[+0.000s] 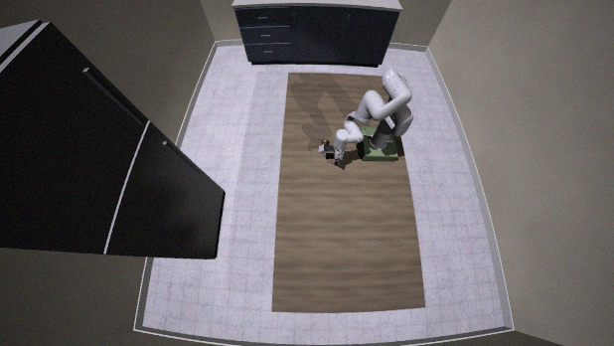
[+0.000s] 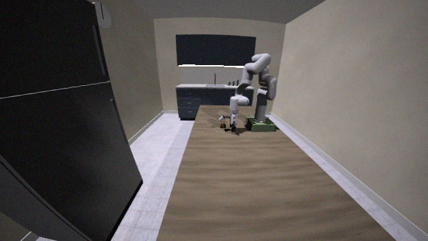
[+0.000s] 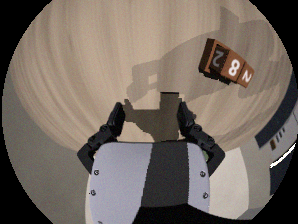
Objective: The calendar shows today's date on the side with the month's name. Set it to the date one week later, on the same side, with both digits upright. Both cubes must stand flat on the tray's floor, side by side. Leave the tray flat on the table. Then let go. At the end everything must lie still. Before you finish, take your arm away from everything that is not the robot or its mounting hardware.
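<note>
My gripper is now 7 cm short of the calendar cube and 13 cm to the left of it. Round my hand: calendar tray 7 cm ahead, 11 cm to the right, 2 cm below.
</note>
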